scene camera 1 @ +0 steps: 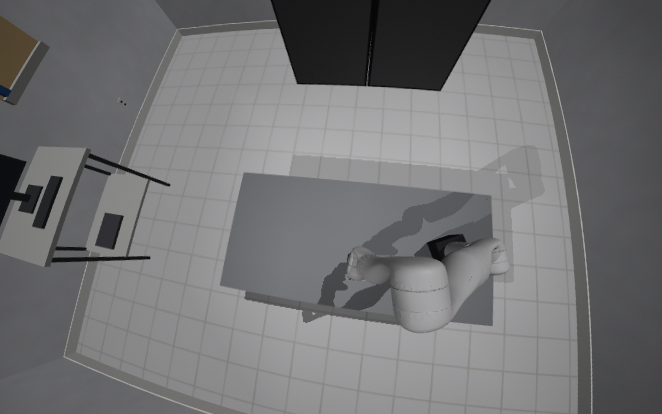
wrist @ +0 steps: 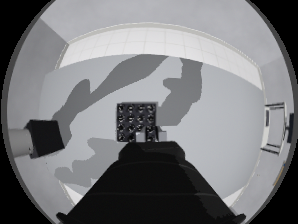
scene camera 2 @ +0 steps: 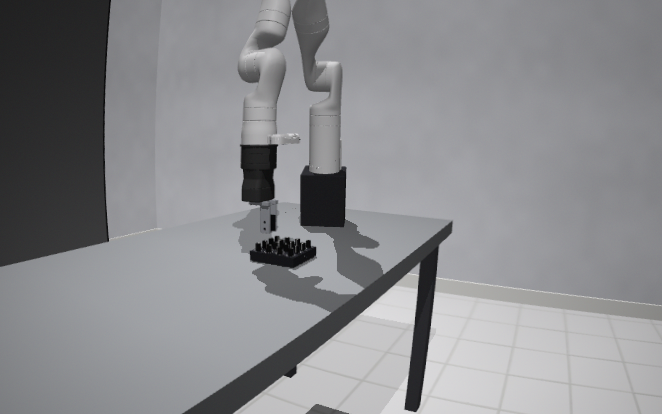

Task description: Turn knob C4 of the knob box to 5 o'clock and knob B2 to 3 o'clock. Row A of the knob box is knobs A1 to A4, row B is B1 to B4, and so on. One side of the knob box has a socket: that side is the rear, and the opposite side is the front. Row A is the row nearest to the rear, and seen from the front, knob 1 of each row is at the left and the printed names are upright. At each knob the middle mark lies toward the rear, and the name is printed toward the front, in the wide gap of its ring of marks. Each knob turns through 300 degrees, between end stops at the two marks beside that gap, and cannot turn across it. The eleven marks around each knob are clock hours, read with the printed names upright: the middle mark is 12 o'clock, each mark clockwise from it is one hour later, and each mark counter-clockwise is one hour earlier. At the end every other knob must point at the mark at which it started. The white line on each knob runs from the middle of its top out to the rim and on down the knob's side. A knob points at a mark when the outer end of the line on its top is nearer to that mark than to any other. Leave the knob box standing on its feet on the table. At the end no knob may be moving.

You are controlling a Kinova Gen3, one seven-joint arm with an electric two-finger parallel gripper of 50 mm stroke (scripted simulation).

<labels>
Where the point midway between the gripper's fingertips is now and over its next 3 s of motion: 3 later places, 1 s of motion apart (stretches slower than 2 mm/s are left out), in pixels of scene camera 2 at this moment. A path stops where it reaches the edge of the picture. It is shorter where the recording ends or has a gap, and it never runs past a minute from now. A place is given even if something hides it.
My gripper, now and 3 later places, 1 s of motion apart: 268, 231; 268, 242; 268, 247; 268, 248
</labels>
